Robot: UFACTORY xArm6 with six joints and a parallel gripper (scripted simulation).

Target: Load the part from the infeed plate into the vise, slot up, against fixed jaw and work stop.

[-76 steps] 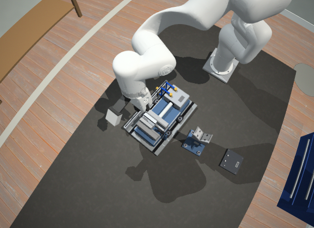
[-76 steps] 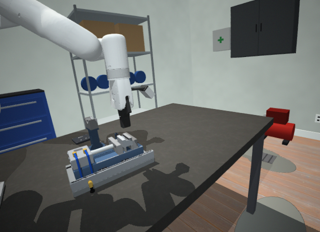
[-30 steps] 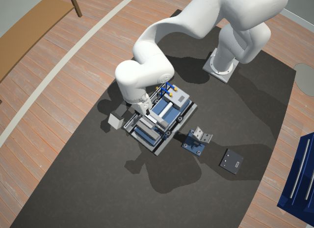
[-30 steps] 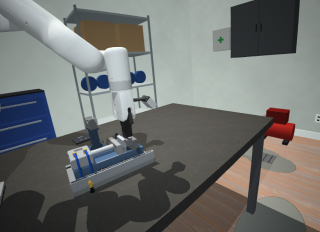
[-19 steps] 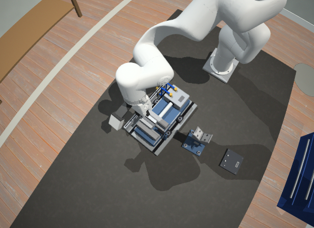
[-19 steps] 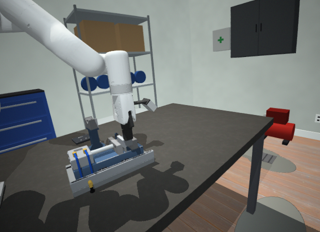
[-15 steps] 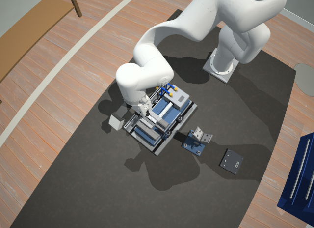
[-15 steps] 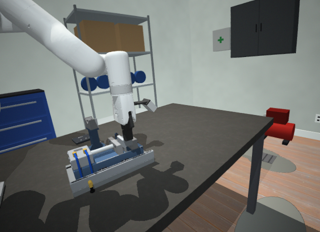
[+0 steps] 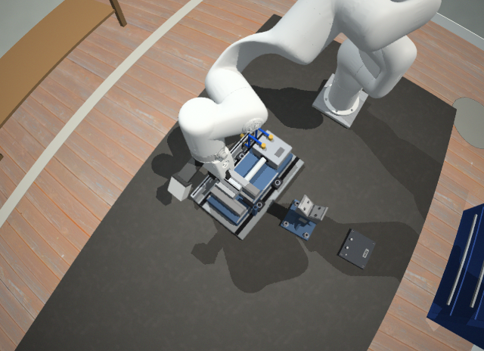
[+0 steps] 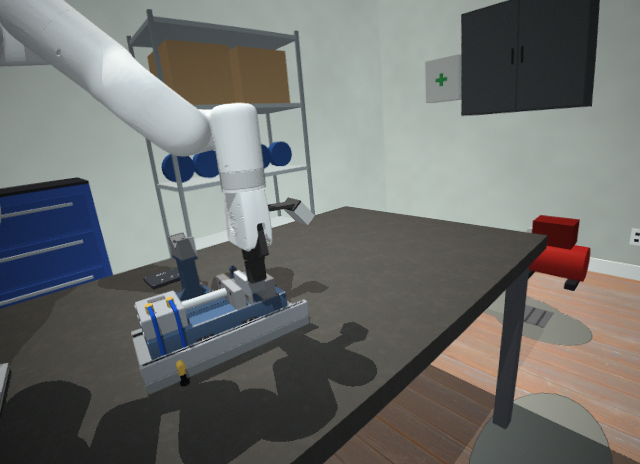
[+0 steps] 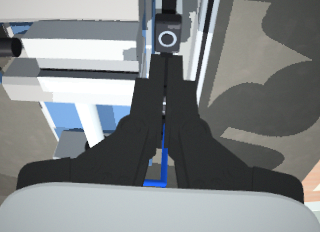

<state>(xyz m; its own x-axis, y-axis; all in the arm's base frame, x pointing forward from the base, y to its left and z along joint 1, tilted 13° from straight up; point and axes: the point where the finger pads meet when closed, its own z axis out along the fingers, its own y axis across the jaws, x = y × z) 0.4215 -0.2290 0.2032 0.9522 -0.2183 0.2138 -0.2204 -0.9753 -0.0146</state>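
Right now my hand is 4 cm to the right of the part, 3 cm above it and 1 cm short of it. The rest, counted from my hand: moving jaw (7 cm to the left, 5 cm below, 2 cm behind); fixed jaw (6 cm to the left, 5 cm below, 5 cm ahead); work stop (11 cm to the left, 4 cm below, 3 cm ahead).
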